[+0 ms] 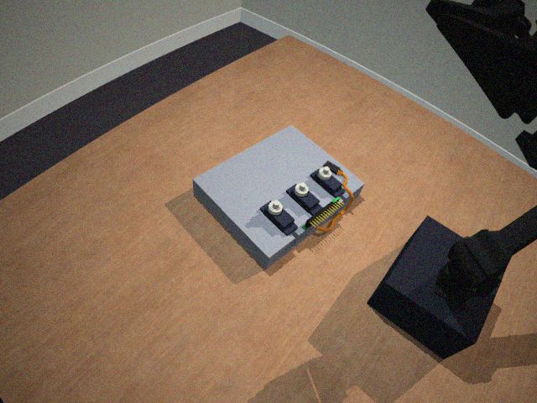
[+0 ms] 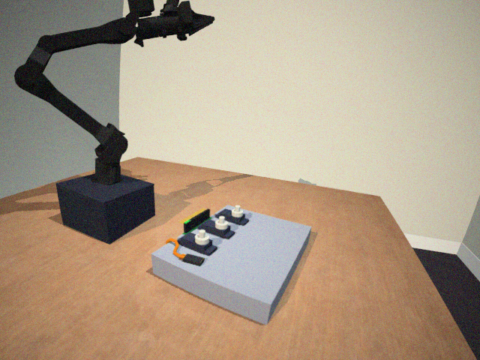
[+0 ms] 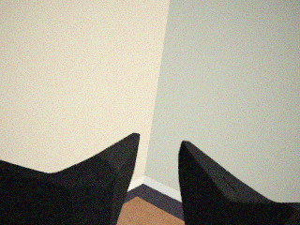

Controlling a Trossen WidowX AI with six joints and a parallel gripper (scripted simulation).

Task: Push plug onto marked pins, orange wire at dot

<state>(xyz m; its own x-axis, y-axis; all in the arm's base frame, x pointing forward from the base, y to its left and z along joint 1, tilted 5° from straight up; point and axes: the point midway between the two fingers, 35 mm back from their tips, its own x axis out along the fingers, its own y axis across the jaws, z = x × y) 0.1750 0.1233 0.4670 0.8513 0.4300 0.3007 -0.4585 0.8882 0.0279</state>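
Now: the green mark 490 mm below my gripper tip, 240 mm to the right of it and 40 mm ahead of it. From my gripper tip the other things lie so: pin strip (500 mm below, 200 mm to the right, 50 mm ahead); then grey holder block (540 mm below, 250 mm to the right, 200 mm ahead).
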